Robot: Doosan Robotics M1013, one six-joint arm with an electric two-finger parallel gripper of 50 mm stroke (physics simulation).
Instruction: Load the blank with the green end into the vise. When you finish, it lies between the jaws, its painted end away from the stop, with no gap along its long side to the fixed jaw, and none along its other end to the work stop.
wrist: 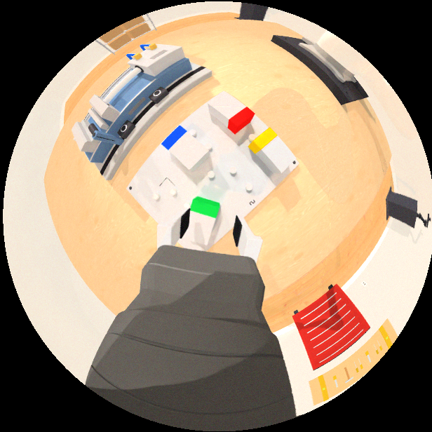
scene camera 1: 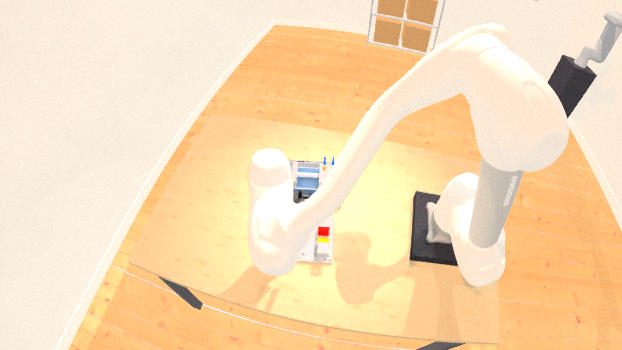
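Note:
The blank with the green end [wrist: 204, 215] lies on the white plate [wrist: 142, 187], its green end pointing away from the gripper body in the wrist view. My gripper [wrist: 211, 220] is open, with one black-padded finger on each side of the blank; the left finger stands closer to it than the right one. Nothing is held. In scene camera 1 the arm hides the gripper and this blank. The vise [wrist: 135, 102] [scene camera 1: 307, 182] is blue and grey and stands beyond the plate, at the upper left of the wrist view. No blank can be made out between its jaws.
Blanks with a blue end [wrist: 189, 151], a red end [wrist: 240, 120] [scene camera 1: 323, 231] and a yellow end [wrist: 274, 156] [scene camera 1: 323, 247] stand on the same plate, among short white pegs. The robot's black base plate [scene camera 1: 422, 227] is on the table to the right in scene camera 1.

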